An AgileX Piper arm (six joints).
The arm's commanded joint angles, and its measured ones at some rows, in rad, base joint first. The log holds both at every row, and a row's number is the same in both.
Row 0, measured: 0.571 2.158 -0.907 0.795 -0.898 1.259
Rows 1 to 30, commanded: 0.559 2.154 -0.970 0.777 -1.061 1.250; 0.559 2.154 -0.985 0.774 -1.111 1.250; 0.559 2.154 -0.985 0.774 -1.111 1.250; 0.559 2.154 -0.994 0.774 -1.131 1.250; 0.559 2.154 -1.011 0.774 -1.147 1.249; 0.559 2.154 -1.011 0.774 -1.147 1.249; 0.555 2.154 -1.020 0.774 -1.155 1.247; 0.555 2.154 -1.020 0.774 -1.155 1.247; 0.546 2.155 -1.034 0.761 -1.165 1.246; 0.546 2.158 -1.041 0.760 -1.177 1.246; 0.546 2.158 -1.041 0.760 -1.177 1.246; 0.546 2.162 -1.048 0.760 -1.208 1.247; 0.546 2.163 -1.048 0.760 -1.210 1.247; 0.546 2.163 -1.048 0.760 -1.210 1.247; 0.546 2.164 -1.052 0.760 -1.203 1.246; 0.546 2.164 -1.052 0.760 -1.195 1.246; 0.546 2.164 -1.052 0.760 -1.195 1.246; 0.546 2.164 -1.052 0.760 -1.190 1.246; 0.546 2.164 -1.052 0.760 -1.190 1.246; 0.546 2.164 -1.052 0.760 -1.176 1.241; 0.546 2.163 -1.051 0.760 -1.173 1.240; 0.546 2.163 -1.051 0.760 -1.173 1.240; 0.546 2.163 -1.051 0.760 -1.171 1.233; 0.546 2.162 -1.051 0.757 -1.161 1.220; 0.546 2.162 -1.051 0.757 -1.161 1.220; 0.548 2.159 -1.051 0.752 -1.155 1.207; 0.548 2.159 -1.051 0.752 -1.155 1.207; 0.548 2.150 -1.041 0.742 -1.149 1.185; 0.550 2.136 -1.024 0.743 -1.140 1.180; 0.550 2.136 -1.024 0.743 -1.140 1.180
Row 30, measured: 0.583 2.178 -0.962 0.866 -0.925 1.205
